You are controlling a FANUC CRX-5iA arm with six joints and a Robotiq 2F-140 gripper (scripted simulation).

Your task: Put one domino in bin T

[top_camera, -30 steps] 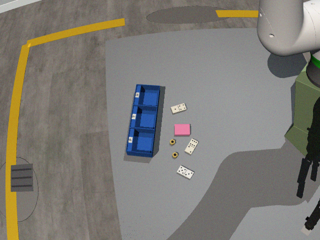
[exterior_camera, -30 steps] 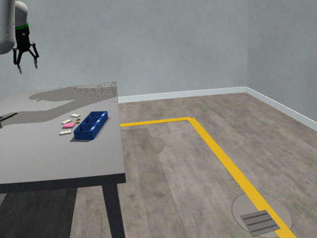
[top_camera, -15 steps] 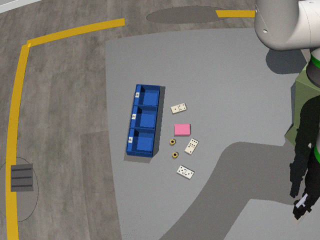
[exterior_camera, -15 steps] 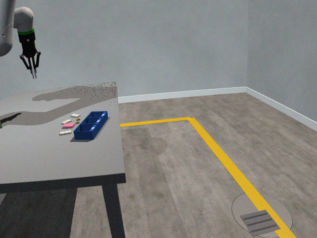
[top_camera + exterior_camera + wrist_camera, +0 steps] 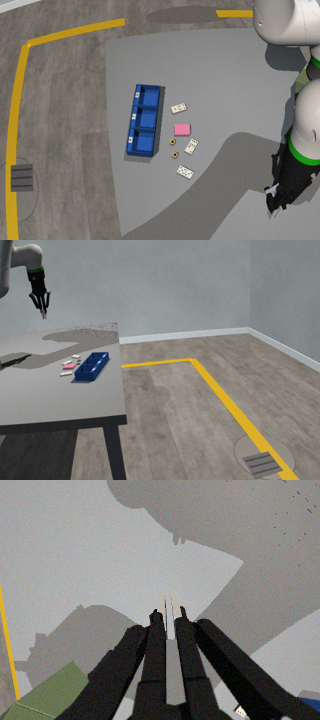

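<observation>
The blue three-part bin strip lies 28 cm ahead of my hand, 43 cm to the right of it and 20 cm below it. Also, from my hand: pink block: 16 cm ahead, 37 cm to the right, 22 cm below; white domino: 14 cm ahead, 31 cm to the right, 22 cm below.
</observation>
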